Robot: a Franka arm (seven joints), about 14 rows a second.
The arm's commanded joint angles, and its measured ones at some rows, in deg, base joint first. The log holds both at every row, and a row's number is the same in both.
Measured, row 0:
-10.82 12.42 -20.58 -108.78 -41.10 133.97 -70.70
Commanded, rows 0 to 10:
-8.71 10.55 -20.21 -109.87 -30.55 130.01 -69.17
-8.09 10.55 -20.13 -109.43 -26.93 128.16 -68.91
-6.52 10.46 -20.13 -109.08 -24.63 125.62 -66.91
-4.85 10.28 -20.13 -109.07 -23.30 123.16 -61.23
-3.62 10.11 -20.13 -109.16 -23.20 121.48 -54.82
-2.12 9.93 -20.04 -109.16 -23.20 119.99 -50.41
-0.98 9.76 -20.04 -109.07 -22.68 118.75 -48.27
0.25 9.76 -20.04 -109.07 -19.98 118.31 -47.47
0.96 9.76 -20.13 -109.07 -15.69 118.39 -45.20
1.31 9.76 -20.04 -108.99 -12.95 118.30 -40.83
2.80 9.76 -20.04 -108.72 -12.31 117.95 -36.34
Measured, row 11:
1.06 11.05 -19.89 -108.46 -15.36 119.52 -42.99
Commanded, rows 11 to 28:
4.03 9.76 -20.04 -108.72 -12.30 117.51 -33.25
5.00 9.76 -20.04 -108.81 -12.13 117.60 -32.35
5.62 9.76 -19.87 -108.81 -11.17 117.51 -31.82
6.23 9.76 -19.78 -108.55 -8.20 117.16 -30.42
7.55 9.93 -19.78 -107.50 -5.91 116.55 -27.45
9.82 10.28 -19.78 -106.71 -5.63 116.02 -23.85
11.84 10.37 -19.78 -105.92 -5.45 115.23 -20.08
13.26 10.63 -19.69 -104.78 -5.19 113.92 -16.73
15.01 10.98 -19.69 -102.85 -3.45 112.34 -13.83
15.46 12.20 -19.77 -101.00 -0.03 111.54 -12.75
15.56 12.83 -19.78 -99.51 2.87 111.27 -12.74
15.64 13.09 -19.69 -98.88 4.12 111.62 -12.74
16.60 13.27 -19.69 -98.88 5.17 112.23 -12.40
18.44 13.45 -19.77 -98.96 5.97 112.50 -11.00
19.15 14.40 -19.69 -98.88 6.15 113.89 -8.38
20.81 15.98 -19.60 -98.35 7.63 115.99 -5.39
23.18 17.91 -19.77 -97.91 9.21 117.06 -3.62
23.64 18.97 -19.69 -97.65 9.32 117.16 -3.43
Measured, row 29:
21.13 14.97 -19.11 -100.00 7.56 115.90 -6.04
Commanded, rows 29 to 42:
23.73 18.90 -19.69 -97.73 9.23 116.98 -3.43
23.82 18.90 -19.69 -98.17 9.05 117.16 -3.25
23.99 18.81 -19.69 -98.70 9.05 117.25 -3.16
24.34 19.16 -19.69 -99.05 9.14 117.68 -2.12
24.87 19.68 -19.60 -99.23 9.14 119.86 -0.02
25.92 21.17 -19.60 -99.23 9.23 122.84 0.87
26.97 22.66 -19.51 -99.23 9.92 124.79 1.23
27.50 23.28 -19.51 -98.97 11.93 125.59 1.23
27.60 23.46 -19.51 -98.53 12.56 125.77 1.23
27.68 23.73 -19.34 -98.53 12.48 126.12 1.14
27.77 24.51 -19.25 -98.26 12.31 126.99 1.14
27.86 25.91 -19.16 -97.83 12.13 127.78 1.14
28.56 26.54 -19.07 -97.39 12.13 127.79 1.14
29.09 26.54 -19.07 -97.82 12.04 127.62 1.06
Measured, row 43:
27.89 24.84 -18.88 -99.16 11.07 127.05 0.83
